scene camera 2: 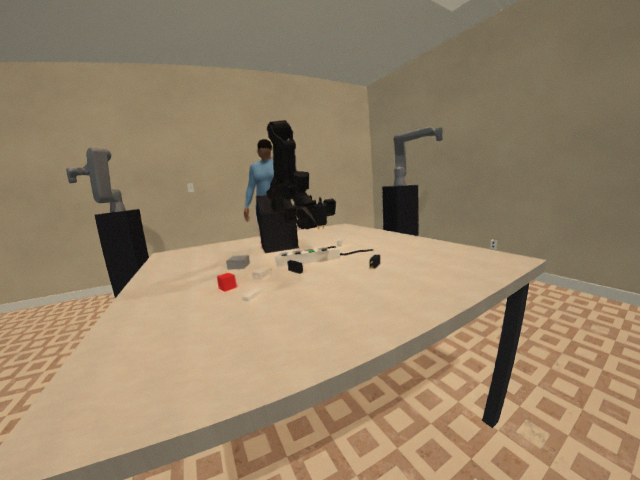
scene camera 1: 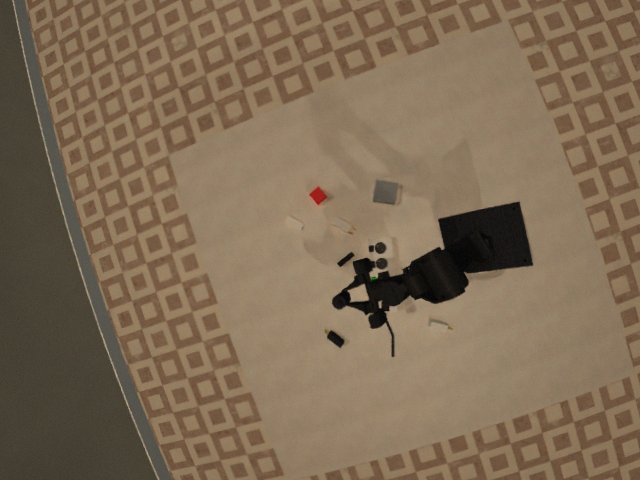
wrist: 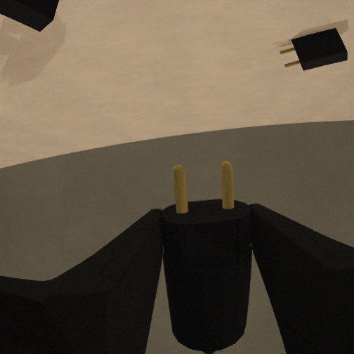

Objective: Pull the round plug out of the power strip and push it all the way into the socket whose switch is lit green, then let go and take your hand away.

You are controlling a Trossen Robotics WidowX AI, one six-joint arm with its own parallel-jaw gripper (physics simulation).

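Places are measured from the arm's base along level axes (x ahead, y left, z up), in millimetres.
Pixels of known places: gripper, between the fingertips: [scene camera 2: 321, 222]; arm's base, origin of its link: [scene camera 2: 277, 206] [scene camera 1: 480, 243].
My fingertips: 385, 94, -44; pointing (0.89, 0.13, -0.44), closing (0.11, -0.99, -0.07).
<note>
For each thing: its top centre in the pictures, then the offset to it from my fingertips, as dx, dy, dz. "pt": a spot on its surface instead.
- black block, centre of its top: [scene camera 1: 345, 259] [scene camera 2: 294, 261] -18, -98, -124
- black two-prong plug, centre of its top: [scene camera 2: 374, 257] [scene camera 1: 333, 338] +67, +158, -126
- white block, centre of its top: [scene camera 2: 252, 292] [scene camera 1: 294, 222] +132, -248, -148
- red cube, centre of its top: [scene camera 2: 225, 275] [scene camera 1: 317, 195] +37, -322, -120
- grey block, centre of its top: [scene camera 1: 385, 191] [scene camera 2: 237, 257] -183, -293, -123
- cord, a spot on its surface: [scene camera 1: 392, 341] pt -127, +203, -152
The round black plug [wrist: 207, 270] is held between the fingers of my gripper [scene camera 1: 339, 299] [wrist: 205, 216], its two brass prongs pointing away from the wrist. In scene camera 2, my gripper [scene camera 2: 316, 222] is above the table, with the prong tips showing under it. The white power strip [scene camera 1: 390, 254] [scene camera 2: 333, 254] lies below and behind the plug, apart from it. Its green switch [scene camera 1: 373, 279] [scene camera 2: 311, 251] is lit. The arm hides the socket beside it in scene camera 1. The strip does not show in the wrist view.
A black block [scene camera 1: 345, 259] [scene camera 2: 295, 266] and black two-prong plug [scene camera 1: 335, 338] [scene camera 2: 375, 261] [wrist: 320, 50] lie near the strip. Also on the table are white plugs [scene camera 1: 342, 225] [scene camera 1: 438, 323], a white block [scene camera 1: 295, 222], a red cube [scene camera 1: 317, 195] [scene camera 2: 226, 282], a grey block [scene camera 1: 385, 191] [scene camera 2: 238, 262] and the cord [scene camera 1: 392, 341].
</note>
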